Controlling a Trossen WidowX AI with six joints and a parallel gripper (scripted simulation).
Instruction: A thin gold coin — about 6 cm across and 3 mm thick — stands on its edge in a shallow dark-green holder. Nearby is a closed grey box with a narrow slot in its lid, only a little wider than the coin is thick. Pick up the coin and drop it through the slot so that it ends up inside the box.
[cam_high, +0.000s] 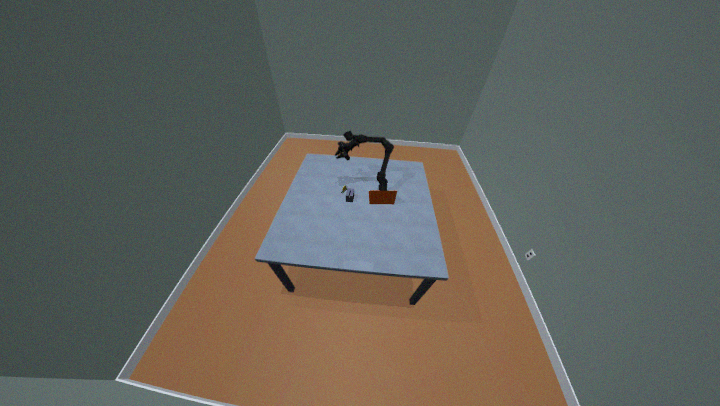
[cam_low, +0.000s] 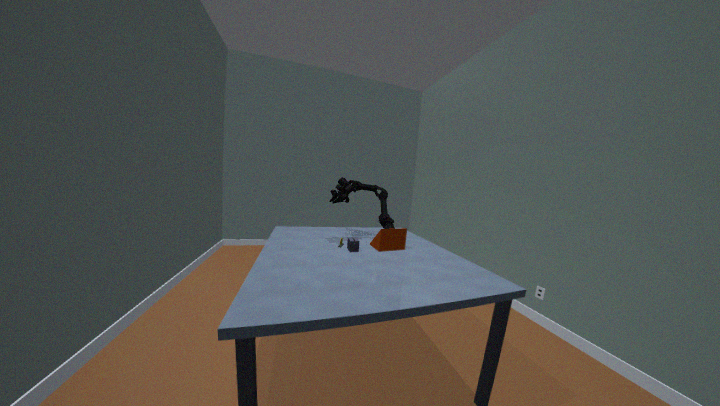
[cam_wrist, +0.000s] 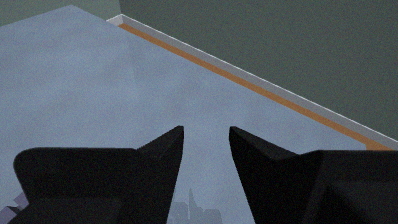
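Now: gripper tip 80 mm past the gold coin, 80 mm to the right of it and 270 mm above it.
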